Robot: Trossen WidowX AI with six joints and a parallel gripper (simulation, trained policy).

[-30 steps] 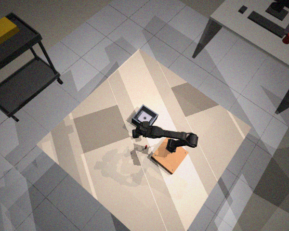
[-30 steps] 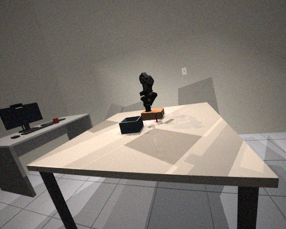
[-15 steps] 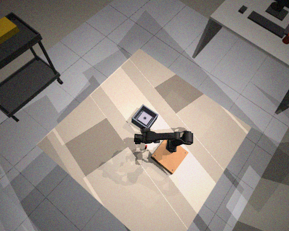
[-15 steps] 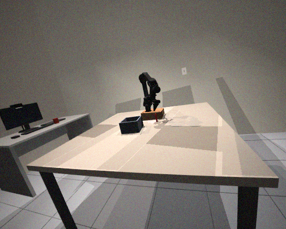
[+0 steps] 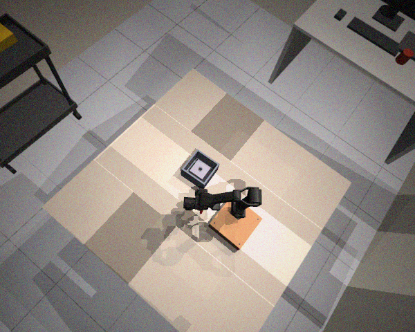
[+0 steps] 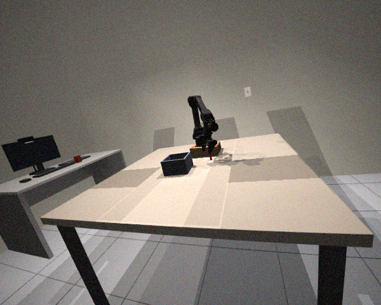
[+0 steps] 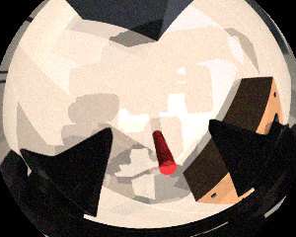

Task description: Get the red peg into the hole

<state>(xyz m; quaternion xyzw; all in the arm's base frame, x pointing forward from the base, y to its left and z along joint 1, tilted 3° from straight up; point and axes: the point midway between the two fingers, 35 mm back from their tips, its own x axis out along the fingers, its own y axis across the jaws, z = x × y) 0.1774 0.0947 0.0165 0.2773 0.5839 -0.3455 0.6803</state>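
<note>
The red peg is 2 cm behind my gripper tip, 2 cm to the left of it and 2 cm below it. From my gripper tip the other things lie so: dark box 14 cm ahead, 17 cm to the right, 3 cm below; pale plate 14 cm ahead, 17 cm to the right, 1 cm below.
</note>
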